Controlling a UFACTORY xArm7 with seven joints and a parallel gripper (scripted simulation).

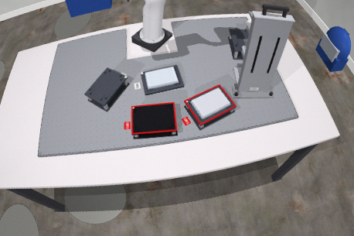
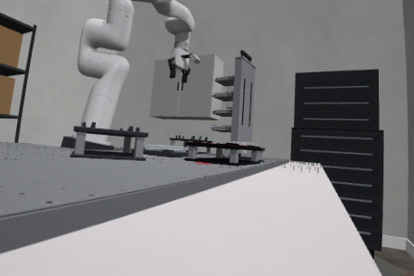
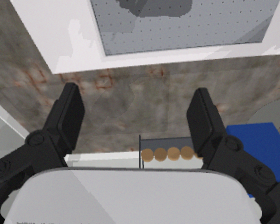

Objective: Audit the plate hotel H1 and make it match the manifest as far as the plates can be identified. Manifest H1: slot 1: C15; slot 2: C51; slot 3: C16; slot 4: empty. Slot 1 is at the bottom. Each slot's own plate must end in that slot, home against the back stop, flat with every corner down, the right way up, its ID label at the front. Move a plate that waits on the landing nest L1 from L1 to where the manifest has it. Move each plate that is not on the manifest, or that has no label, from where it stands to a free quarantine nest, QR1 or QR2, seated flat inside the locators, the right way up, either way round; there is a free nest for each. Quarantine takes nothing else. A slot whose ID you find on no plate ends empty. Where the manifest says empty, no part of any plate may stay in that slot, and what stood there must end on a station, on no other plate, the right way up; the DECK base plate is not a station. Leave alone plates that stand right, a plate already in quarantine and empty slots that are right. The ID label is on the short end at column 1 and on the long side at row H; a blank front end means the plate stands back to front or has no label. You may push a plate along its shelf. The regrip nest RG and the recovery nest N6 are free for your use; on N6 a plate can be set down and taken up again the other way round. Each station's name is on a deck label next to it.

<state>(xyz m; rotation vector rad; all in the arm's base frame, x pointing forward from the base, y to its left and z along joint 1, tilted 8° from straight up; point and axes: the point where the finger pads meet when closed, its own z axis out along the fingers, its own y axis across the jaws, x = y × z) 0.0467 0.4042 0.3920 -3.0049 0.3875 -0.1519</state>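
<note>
The RG label is 360 mm below my hand. Also, from my hand: H1 label: 250 mm ahead, 40 mm to the left, 360 mm below; then white plate: 400 mm ahead, 310 mm to the right, 320 mm below; then plate labelled C16: 280 mm ahead, 70 mm to the right, 100 mm below.
</note>
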